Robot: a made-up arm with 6 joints.
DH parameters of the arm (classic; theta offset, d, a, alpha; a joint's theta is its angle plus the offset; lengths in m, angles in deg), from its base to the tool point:
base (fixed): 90 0.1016 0 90
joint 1: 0 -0.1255 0.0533 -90
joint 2: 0 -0.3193 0.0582 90
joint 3: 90 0.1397 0.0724 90
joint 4: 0 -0.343 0.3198 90
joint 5: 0 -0.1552 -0.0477 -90
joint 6: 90 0.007 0.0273 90
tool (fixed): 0 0.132 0 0
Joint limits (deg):
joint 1: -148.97..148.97
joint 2: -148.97..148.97
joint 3: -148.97..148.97
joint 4: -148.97..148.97
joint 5: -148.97..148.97
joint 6: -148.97..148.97
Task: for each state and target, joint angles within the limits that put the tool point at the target. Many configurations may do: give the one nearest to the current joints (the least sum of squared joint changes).
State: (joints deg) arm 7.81 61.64 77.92 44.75 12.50 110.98
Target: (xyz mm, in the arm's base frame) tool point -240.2 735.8 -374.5
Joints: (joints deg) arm 19.45 85.77 98.39 56.39 25.34 106.12
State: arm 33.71 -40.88 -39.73 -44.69 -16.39 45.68
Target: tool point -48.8 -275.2 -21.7
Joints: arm 70.63 -33.79 -11.01 -33.95 -15.78 66.40
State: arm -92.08 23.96 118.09 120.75 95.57 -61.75
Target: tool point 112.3 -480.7 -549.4
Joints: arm -74.70 31.10 115.31 108.24 100.35 -93.50
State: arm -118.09 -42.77 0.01 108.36 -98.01 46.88
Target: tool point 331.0 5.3 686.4
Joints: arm -147.92 -9.26 6.59 79.23 -93.67 46.89
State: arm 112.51 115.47 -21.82 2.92 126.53 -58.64
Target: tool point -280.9 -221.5 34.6
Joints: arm 140.83 124.79 -44.52 -3.98 126.86 -76.75
